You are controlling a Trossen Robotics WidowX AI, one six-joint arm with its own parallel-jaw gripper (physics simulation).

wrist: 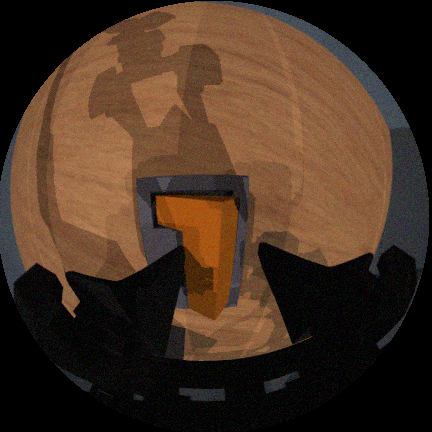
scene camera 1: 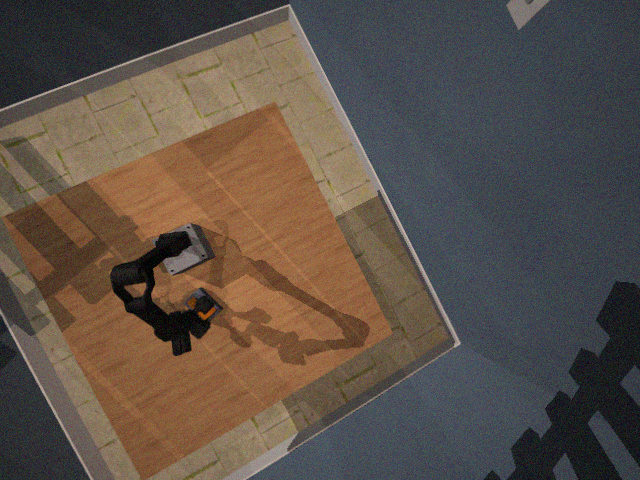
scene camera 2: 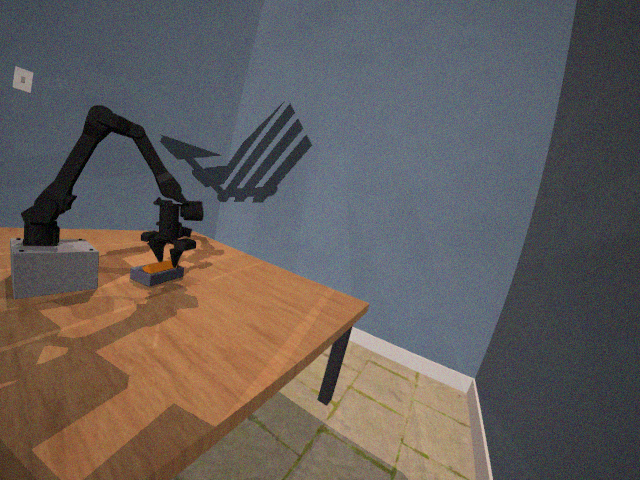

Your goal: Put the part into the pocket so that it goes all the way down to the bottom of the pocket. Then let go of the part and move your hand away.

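Frame: origin at the arm's base, x right, y back, z down, level; millimetres.
Seen in the pictures: gripper, fingertip midpoint: [wrist: 221, 249] [scene camera 1: 199, 313] [scene camera 2: 167, 265]; arm's base at its link origin: [scene camera 1: 181, 241] [scene camera 2: 40, 243].
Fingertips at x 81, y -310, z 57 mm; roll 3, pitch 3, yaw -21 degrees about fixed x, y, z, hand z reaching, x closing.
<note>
Offsets run from my fingertips to a thing's middle. Level surfaces: height alone.
An orange L-shaped part {dy +22, dx -15, dz +15 mm} [scene camera 1: 208, 314] [scene camera 2: 153, 268] [wrist: 210, 215] lies in the pocket of a small grey-blue block {dy +21, dx -16, dz +30 mm} [scene camera 2: 166, 276] [wrist: 159, 245]. In the wrist view its short arm and corner are at the pocket's far end, with a dark gap along the far wall. Its long arm's near end reaches over the block's near edge and looks raised, so the part appears tilted. My gripper [scene camera 2: 168, 263] [wrist: 221, 249] is open, its fingertips low on either side of the long arm, with a wider gap on the right. The pocket's bottom is hidden.
The arm's grey base box [scene camera 1: 192, 256] [scene camera 2: 56, 271] stands on the wooden table {dz +48 mm} [scene camera 1: 279, 206] [scene camera 2: 248, 320] near the block. The table's edge and corner show in scene camera 2. Shadows of the arm cross the table.
</note>
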